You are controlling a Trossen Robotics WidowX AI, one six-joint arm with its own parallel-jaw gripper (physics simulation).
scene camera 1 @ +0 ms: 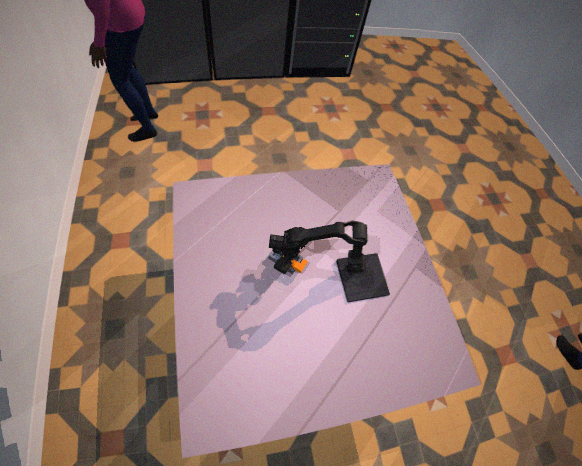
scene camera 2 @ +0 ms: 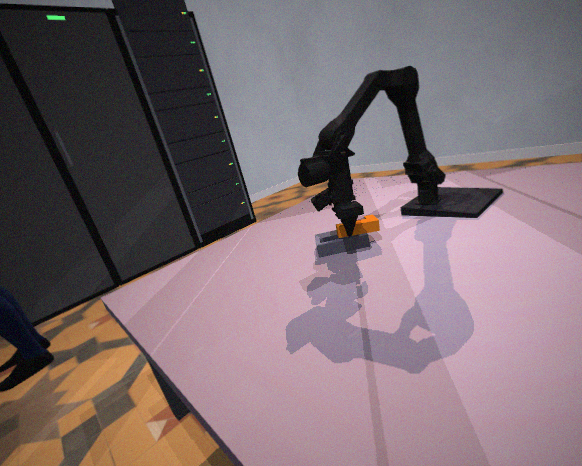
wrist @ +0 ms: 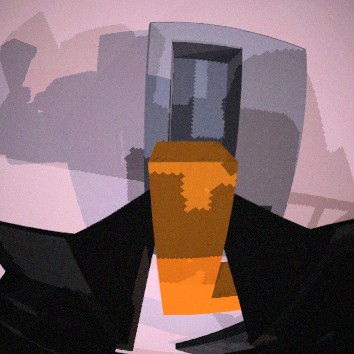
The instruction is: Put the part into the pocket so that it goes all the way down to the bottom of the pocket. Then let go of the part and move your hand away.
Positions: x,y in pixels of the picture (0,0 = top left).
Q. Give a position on an orange block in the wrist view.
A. At 191,183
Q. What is my gripper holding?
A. An orange block.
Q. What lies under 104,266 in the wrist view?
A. My gripper.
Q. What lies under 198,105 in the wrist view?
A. A grey pocket fixture.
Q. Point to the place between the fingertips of my gripper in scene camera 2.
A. At 348,234
